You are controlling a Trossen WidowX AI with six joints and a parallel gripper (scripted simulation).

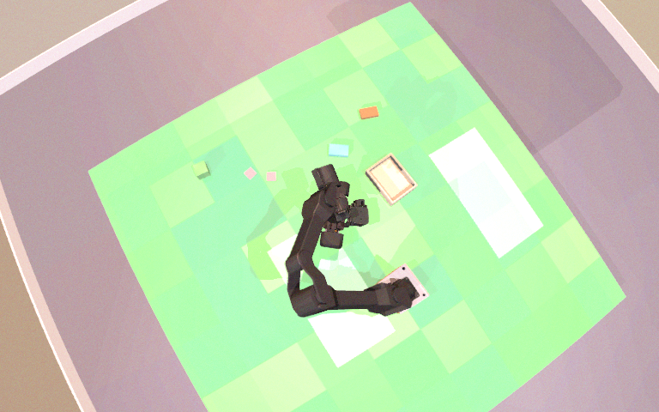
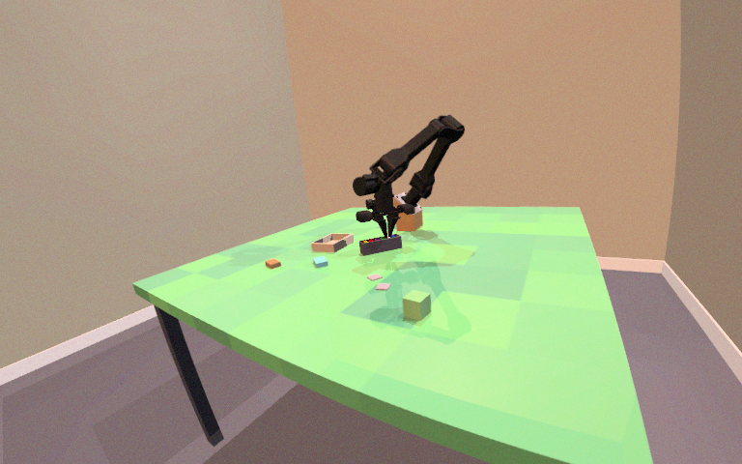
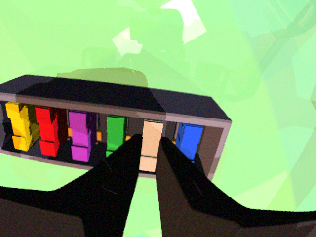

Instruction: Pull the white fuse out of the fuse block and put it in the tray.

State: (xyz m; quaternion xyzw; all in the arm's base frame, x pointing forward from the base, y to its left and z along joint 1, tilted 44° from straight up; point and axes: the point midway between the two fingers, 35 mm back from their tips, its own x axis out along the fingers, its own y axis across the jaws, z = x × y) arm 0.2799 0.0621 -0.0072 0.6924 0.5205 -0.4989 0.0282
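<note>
Now: gripper tip 22 cm to the left of the tan tray, 3 cm above it and 1 cm short of it. The rest, counted from my gripper tip: light blue tile 18 cm ahead, 14 cm to the right, 3 cm below; green cube 36 cm ahead, 25 cm to the left, 2 cm below; orange tile 30 cm to the right, 24 cm ahead, 3 cm below.
</note>
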